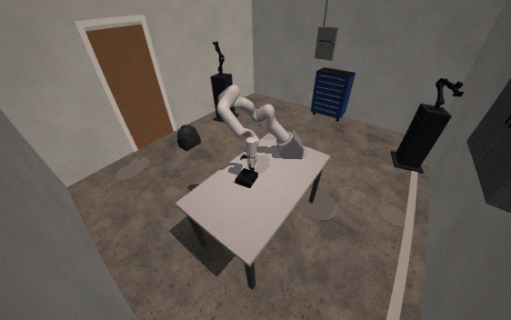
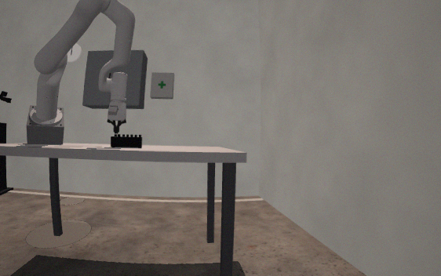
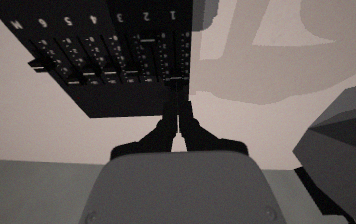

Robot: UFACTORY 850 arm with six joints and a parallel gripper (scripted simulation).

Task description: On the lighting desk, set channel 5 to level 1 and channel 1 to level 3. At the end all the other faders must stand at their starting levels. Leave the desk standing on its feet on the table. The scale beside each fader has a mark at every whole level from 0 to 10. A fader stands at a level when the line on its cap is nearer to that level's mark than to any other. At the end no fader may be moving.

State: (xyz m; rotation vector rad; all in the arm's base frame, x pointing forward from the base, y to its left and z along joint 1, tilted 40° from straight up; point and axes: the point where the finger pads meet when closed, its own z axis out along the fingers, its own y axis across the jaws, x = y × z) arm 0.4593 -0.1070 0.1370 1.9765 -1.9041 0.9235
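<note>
Right now my hand is 30 mm to the left of the channel 1 fader cap and 30 mm above it. The rest, counted from my hand: channel 5 fader cap (90 mm ahead, 40 mm to the right, 30 mm below); channel 2 fader cap (60 mm to the right, 30 mm below, 20 mm ahead).
</note>
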